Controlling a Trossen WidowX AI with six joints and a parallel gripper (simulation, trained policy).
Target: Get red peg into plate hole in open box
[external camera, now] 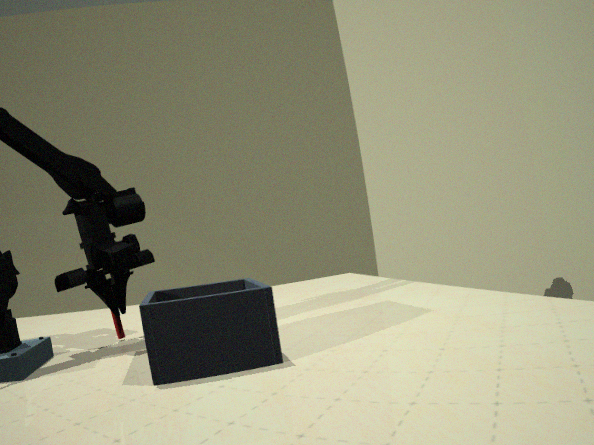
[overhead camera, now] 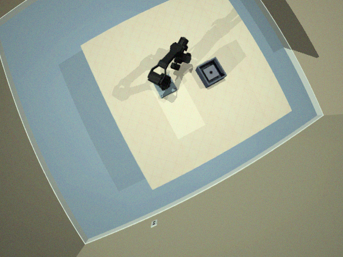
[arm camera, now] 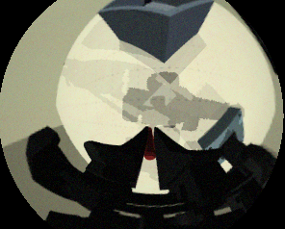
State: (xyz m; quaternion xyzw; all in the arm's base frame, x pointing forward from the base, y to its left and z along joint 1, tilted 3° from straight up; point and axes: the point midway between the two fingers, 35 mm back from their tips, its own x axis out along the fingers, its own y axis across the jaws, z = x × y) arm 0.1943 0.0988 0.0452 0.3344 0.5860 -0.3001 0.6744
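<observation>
Right now the grey plate is 14 cm ahead of my gripper tip, 19 cm to the right of it and 1 cm below it. The rest, counted from my gripper tip: red peg (1 cm behind, 1 cm to the left); dark box (14 cm ahead, 19 cm to the right, 2 cm below).
</observation>
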